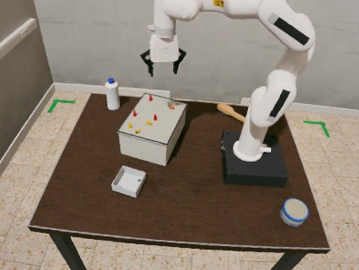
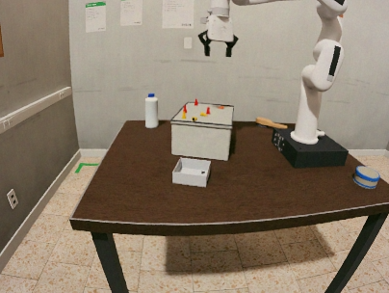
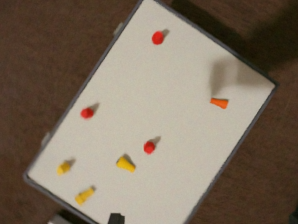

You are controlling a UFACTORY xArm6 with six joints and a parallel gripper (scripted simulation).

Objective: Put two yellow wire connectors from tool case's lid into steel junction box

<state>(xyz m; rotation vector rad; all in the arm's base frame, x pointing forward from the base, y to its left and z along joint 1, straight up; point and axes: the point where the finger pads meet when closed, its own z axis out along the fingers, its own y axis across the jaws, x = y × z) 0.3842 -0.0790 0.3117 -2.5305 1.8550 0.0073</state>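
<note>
My gripper is now 23 cm above the red wire connector and 3 cm short of it. The rest, counted from my hand: tool case (28 cm below, 3 cm to the right, 3 cm ahead); orange wire connector (24 cm below, 9 cm to the right, 4 cm behind); wooden brush (36 cm below, 36 cm behind, 24 cm to the right).
</note>
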